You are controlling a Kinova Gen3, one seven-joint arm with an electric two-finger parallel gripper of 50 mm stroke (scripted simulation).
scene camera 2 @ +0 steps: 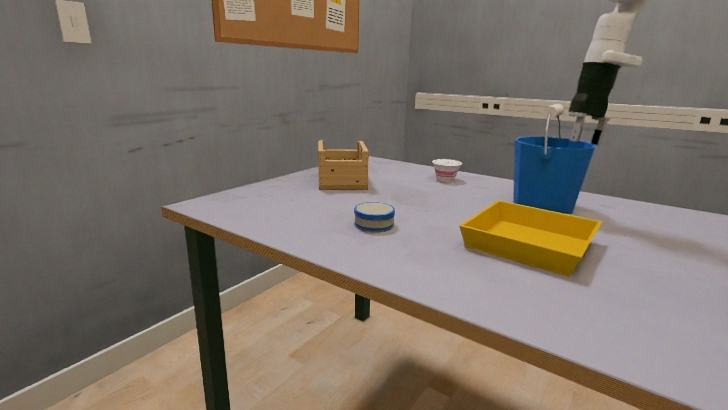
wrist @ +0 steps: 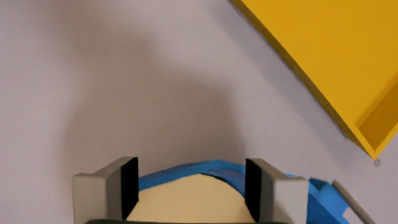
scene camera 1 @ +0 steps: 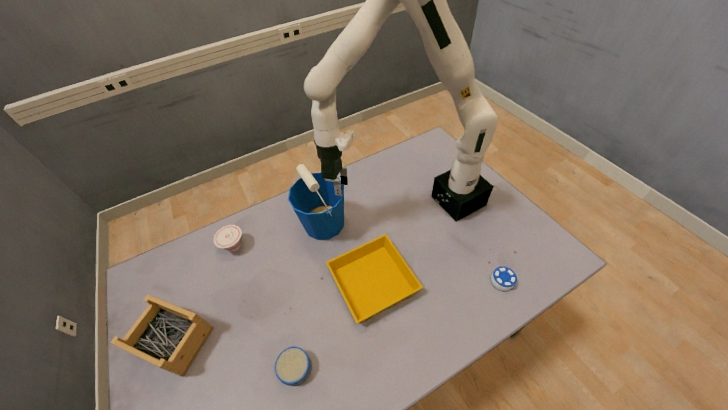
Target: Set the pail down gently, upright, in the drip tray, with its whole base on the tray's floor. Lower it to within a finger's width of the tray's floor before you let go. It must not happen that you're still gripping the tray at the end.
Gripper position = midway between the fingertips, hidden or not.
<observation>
In view: my gripper (scene camera 2: pixel 584 142), a blue pail (scene camera 2: pixel 553 184), a yellow drip tray (scene camera 2: pixel 499 229) and a blue-rimmed round tin (scene camera 2: pixel 375 217).
The blue pail also shows in scene camera 1 (scene camera 1: pixel 311 211). The yellow drip tray also shows in the wrist view (wrist: pixel 345 52) and in scene camera 1 (scene camera 1: pixel 373 276). My gripper shows as well in the wrist view (wrist: pixel 191 180) and in scene camera 1 (scene camera 1: pixel 341 189). The wrist view misses the blue-rimmed round tin: it is out of frame.
</observation>
